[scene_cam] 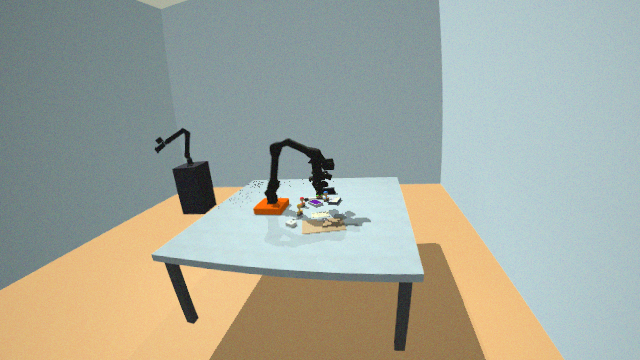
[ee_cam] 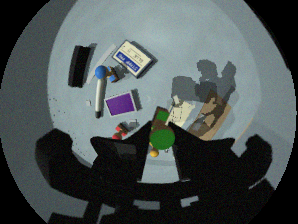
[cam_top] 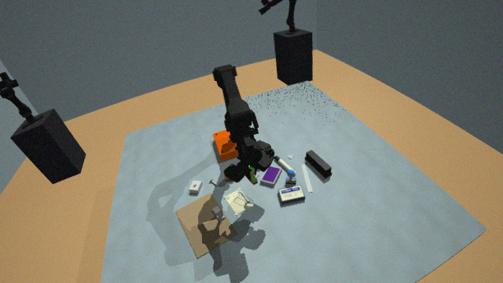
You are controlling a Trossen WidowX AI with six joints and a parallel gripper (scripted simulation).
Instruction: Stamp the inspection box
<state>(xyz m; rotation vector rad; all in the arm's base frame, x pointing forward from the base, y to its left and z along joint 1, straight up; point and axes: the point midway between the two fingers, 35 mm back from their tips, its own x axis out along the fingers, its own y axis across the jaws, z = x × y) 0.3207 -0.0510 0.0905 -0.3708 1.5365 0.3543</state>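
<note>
The white card lies 8 cm to the right of my gripper tip and 10 cm below it. The rest, counted from my gripper tip: yellow stamp (12 cm behind, 6 cm to the right, 8 cm below); then green stamp (right at my gripper tip); then purple ink pad (4 cm behind, 9 cm to the left, 9 cm below).
</note>
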